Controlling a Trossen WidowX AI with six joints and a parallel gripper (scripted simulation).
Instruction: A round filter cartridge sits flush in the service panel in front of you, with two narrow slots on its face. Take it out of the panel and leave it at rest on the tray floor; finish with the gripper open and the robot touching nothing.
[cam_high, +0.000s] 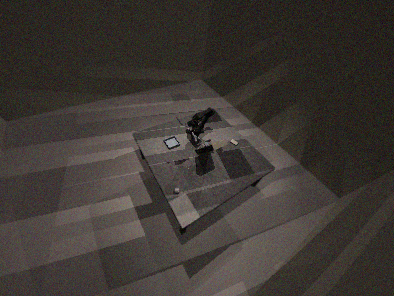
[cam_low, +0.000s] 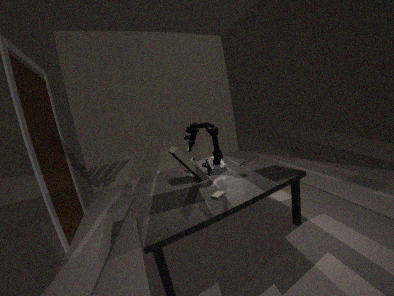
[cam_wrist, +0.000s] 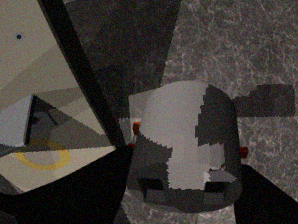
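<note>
My gripper tip is 260 mm past the tray, 150 mm to the left of it and 270 mm above it. Also, from my gripper tip: round grey filter cartridge right at my gripper tip; then pale block 30 mm ahead, 610 mm to the left, 270 mm below.
</note>
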